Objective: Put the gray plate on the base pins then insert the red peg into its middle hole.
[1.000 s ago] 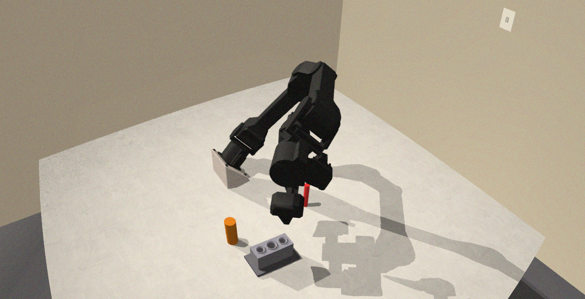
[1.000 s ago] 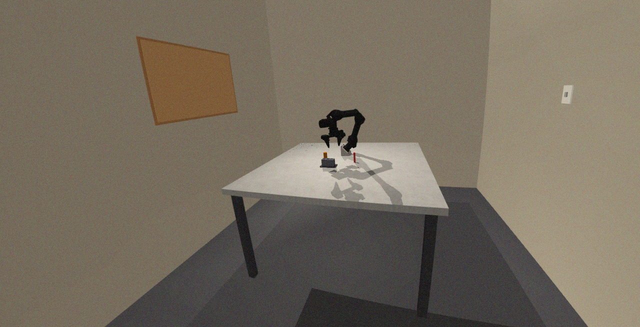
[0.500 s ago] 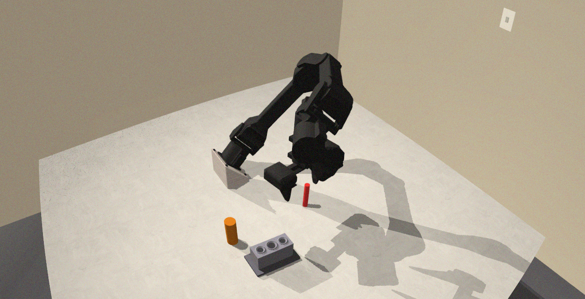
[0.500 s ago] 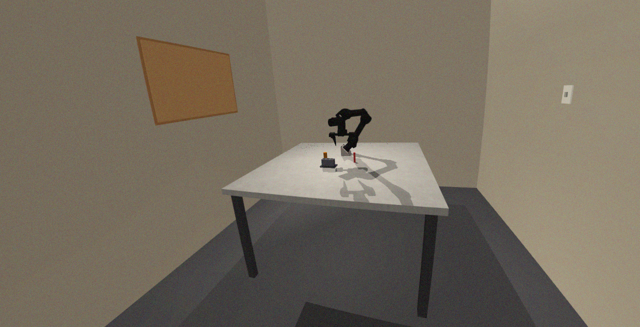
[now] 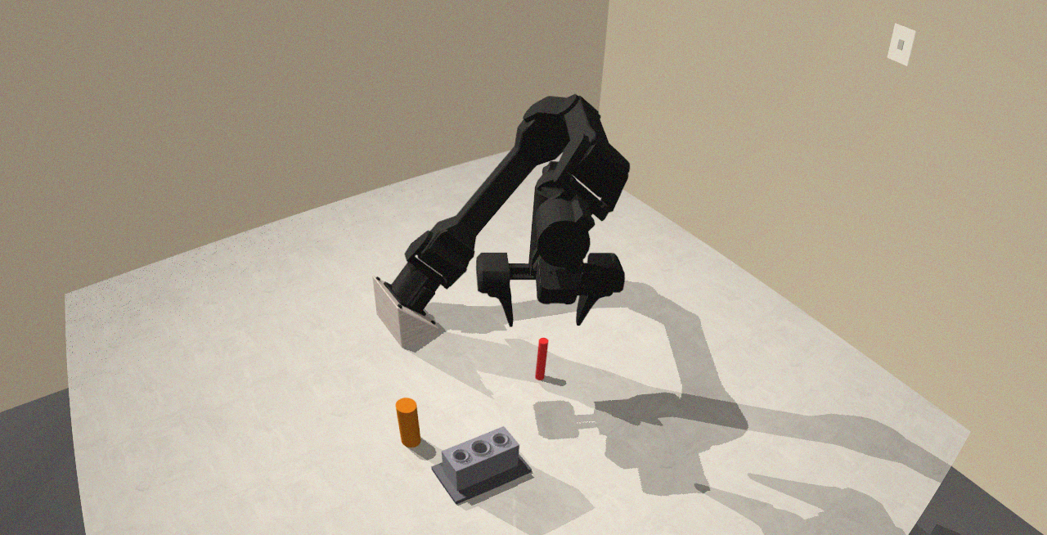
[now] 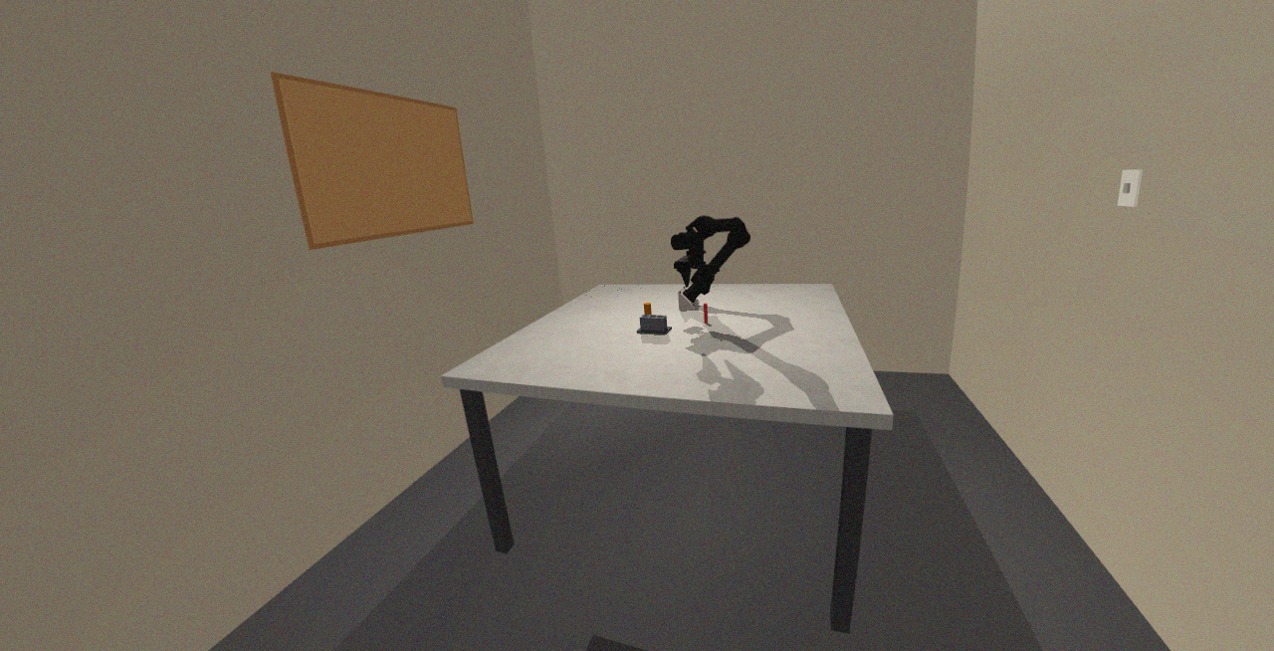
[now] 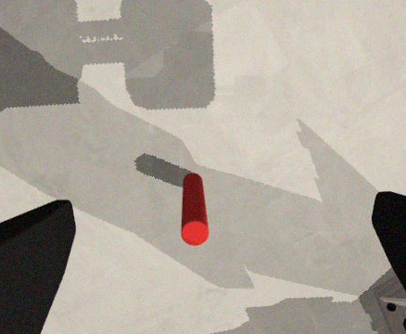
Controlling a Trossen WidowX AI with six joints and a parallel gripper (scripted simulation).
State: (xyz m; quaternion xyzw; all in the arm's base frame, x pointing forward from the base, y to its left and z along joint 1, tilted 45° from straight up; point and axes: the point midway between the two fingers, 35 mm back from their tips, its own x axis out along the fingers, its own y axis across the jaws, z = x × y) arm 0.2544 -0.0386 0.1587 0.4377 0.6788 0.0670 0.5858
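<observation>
Right now my gripper tip is 110 mm above the red peg, 30 mm to the right of it and 30 mm past it. Round my gripper tip: gray plate 160 mm to the right, 100 mm below, 80 mm ahead; then orange cylinder 210 mm to the right, 110 mm below, 20 mm behind; then base 150 mm to the right, 140 mm below, 80 mm ahead.
</observation>
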